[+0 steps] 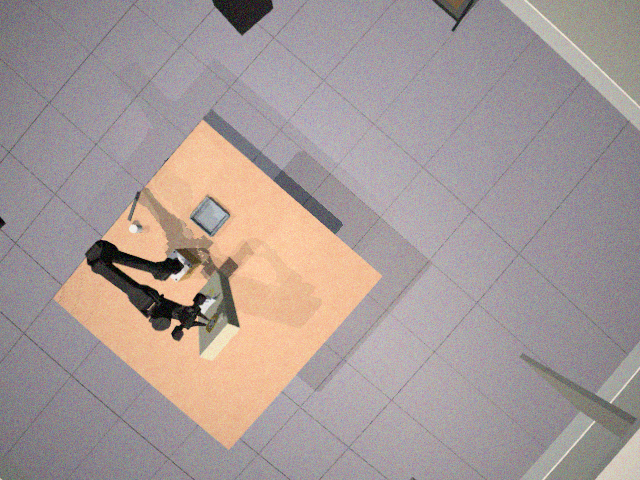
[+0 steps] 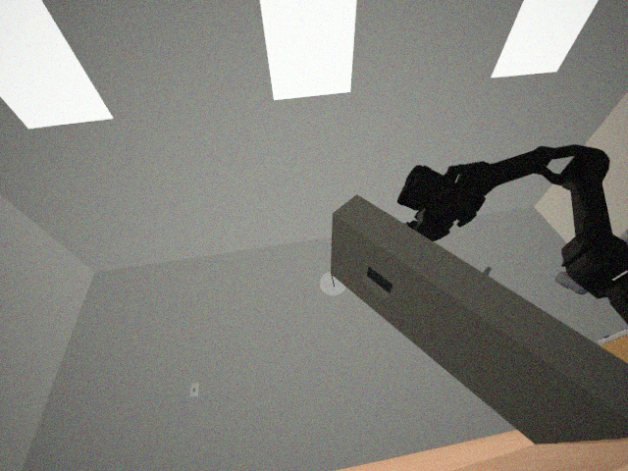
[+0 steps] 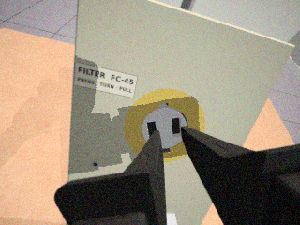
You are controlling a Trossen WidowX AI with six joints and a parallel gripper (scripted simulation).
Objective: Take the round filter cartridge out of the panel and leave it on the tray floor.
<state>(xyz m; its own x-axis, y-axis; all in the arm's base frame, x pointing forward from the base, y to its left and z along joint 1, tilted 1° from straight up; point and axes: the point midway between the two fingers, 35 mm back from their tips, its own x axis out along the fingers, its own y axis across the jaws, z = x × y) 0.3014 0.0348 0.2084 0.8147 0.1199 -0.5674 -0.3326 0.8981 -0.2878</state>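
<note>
Now: the round filter cartridge 3 cm ahead of my gripper tip and 3 cm below it. Also, from my gripper tip: light blue square tray 43 cm behind, 23 cm to the left, 29 cm below.
</note>
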